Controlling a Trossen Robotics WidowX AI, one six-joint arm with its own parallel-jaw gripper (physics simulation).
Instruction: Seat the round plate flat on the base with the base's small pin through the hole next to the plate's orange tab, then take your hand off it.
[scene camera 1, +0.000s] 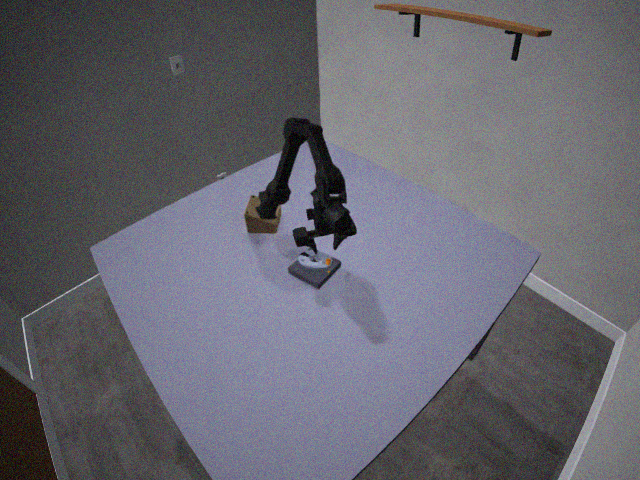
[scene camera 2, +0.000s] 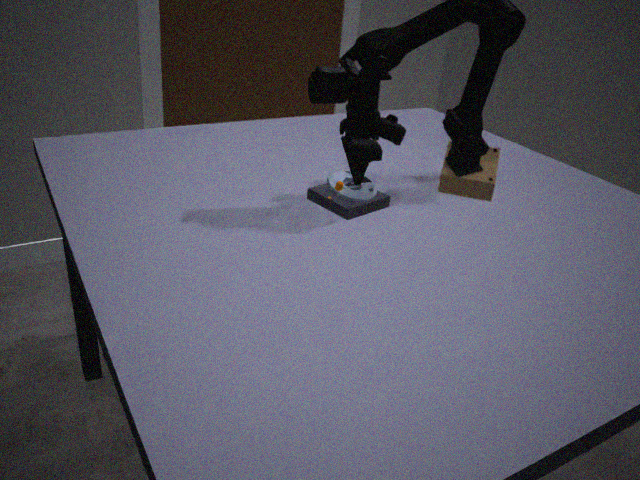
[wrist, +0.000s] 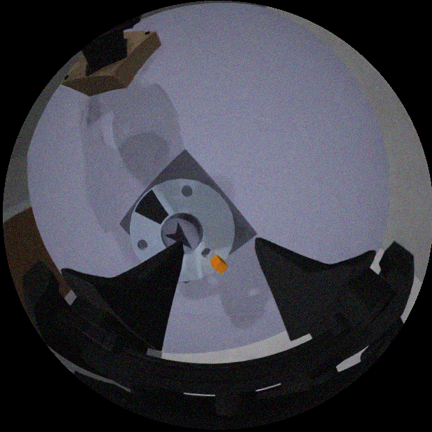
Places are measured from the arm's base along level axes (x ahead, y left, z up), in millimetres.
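Pixels of known places: gripper, between the fingertips: (scene camera 1: 325, 251) (scene camera 2: 355, 179); arm's base, origin of its link: (scene camera 1: 265, 212) (scene camera 2: 463, 164).
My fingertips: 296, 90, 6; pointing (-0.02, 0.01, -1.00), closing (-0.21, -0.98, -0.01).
Observation:
For each thing: its top centre in the pictures, then the offset to it from my fingertips, as dx, dy, dz. "pt": a spot on its surface instead. Level surfaces: height alone.
- pale round plate, centre of its top: (scene camera 2: 353, 176) (scene camera 1: 315, 254) -8, -32, -6
- dark square base, centre of its top: (scene camera 2: 350, 184) (scene camera 1: 314, 260) -4, -39, -27
- small orange mark, a spot on its surface: (scene camera 2: 329, 197) (scene camera 1: 329, 271) pt +47, -13, -43
- pale table, height of its surface: dz -68
The pale round plate (scene camera 1: 311, 265) (scene camera 2: 356, 193) (wrist: 217, 215) lies over the dark square base (scene camera 1: 318, 281) (scene camera 2: 347, 210) (wrist: 187, 162). It looks tilted in scene camera 2, higher at the back left. Its orange tab (scene camera 1: 328, 261) (scene camera 2: 339, 185) (wrist: 219, 264) points away from the arm's mount. A small hole (wrist: 205, 252) is beside the tab; whether the pin is in it I cannot tell. My gripper (scene camera 1: 325, 250) (scene camera 2: 357, 183) (wrist: 219, 245) is open, with nothing held. One fingertip is at the plate's central opening, the other beyond its rim. Contact is unclear.
The arm's wooden mounting block (scene camera 1: 262, 224) (scene camera 2: 466, 187) (wrist: 117, 77) stands behind the base. A small orange mark (scene camera 1: 328, 271) (scene camera 2: 329, 197) shows on the base near the tab. The pale table (scene camera 1: 248, 361) (scene camera 2: 310, 335) (wrist: 290, 125) carries them. A wooden shelf (scene camera 1: 465, 18) is on the wall.

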